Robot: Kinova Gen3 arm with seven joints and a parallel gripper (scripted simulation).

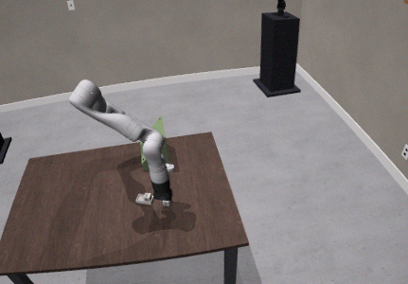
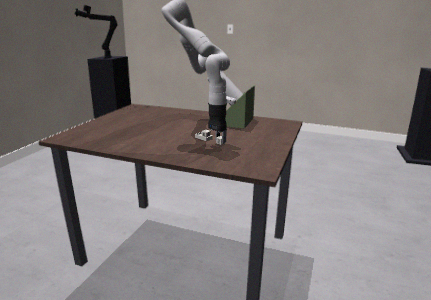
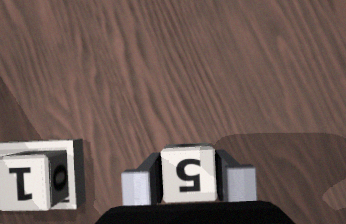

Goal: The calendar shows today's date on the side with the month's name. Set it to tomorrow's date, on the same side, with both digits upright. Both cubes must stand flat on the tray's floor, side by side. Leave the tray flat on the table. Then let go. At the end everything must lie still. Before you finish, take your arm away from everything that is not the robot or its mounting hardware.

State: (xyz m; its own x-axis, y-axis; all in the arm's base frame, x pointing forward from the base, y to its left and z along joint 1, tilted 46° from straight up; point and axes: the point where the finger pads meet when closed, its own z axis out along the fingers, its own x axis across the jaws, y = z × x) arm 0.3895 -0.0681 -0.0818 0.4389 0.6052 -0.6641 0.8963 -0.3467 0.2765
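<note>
My gripper is now 10 mm above the digit cube. Round my hand: white calendar tray 50 mm behind, 100 mm to the right, 20 mm below; then white cube 40 mm behind, 80 mm to the right.
</note>
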